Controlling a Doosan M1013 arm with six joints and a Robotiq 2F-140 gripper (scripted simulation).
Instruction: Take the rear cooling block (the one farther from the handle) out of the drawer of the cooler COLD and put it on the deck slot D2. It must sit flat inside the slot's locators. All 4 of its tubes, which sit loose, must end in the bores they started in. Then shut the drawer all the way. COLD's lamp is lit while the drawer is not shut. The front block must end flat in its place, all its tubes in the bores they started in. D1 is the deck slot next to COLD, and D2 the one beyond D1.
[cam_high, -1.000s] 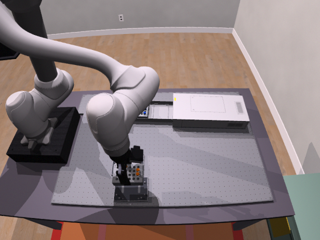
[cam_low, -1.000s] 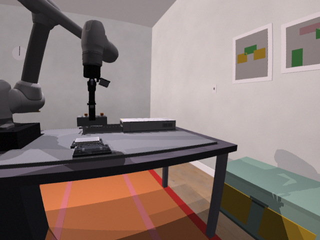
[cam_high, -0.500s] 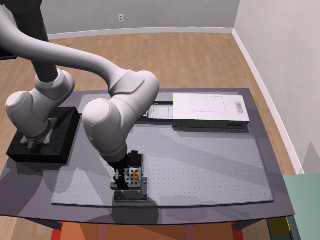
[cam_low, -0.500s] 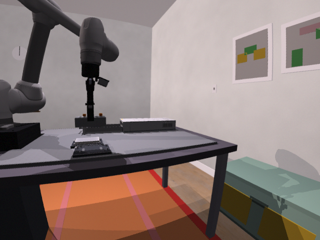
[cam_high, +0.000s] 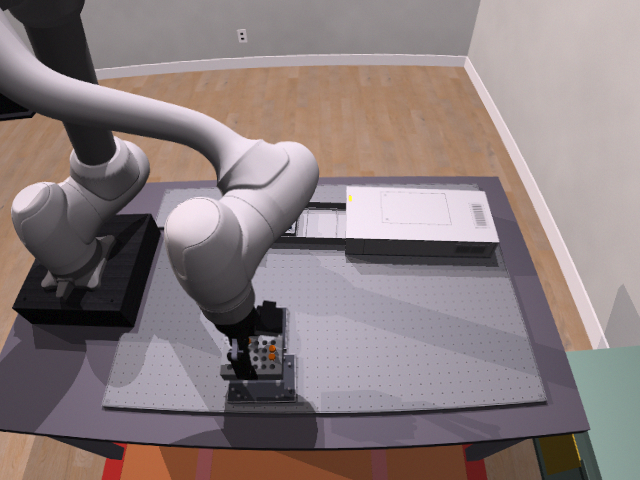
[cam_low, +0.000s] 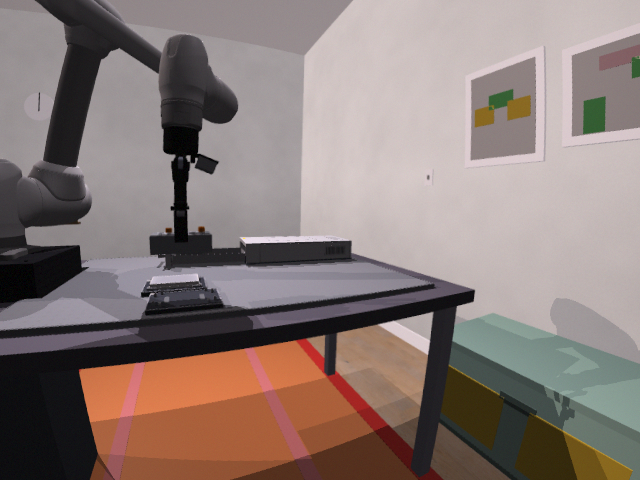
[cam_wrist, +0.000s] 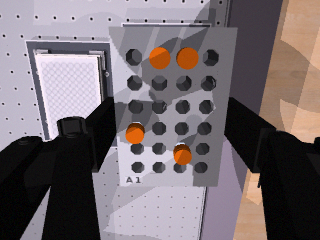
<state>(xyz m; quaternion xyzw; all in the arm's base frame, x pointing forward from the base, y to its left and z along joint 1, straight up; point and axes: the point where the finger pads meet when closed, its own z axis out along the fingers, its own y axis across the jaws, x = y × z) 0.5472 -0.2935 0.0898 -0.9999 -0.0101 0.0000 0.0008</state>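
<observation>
Right now the cooling block is 30 mm below my hand. The rest, counted from my hand: drawer (480 mm to the left, 130 mm below, 70 mm ahead); then deck slot D2 (170 mm below); then cooler COLD (470 mm to the left, 250 mm ahead, 130 mm below).
</observation>
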